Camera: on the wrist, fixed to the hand. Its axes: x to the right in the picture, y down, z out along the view.
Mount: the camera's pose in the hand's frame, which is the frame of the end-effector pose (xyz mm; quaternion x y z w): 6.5 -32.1 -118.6 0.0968 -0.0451 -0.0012 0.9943
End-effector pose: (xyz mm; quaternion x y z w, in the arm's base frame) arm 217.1 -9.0 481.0 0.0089 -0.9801 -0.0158 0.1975
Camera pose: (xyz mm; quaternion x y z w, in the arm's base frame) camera 257.4 -44.5 591.7 0.0284 -0.9850 0.0785 0.1513
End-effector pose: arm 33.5 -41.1 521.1 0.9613 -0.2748 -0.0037 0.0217
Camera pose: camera 58.2 -12.6 638.2 -0.9580 0.2734 0.0205 0.0839
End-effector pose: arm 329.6 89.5 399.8 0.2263 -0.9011 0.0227 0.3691
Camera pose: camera 416.8 82.8 486.3 0.2628 -0.9101 0.0991 0.3045
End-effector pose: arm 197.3 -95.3 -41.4 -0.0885 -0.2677 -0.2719 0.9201
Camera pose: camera 237.0 -161.7 -137.1 -0.0109 -0.3341 -0.2415 0.9110
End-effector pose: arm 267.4 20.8 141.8 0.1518 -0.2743 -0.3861 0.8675
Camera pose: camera 322.5 1.0 33.6 0.2178 -0.3491 -0.3652 0.8350
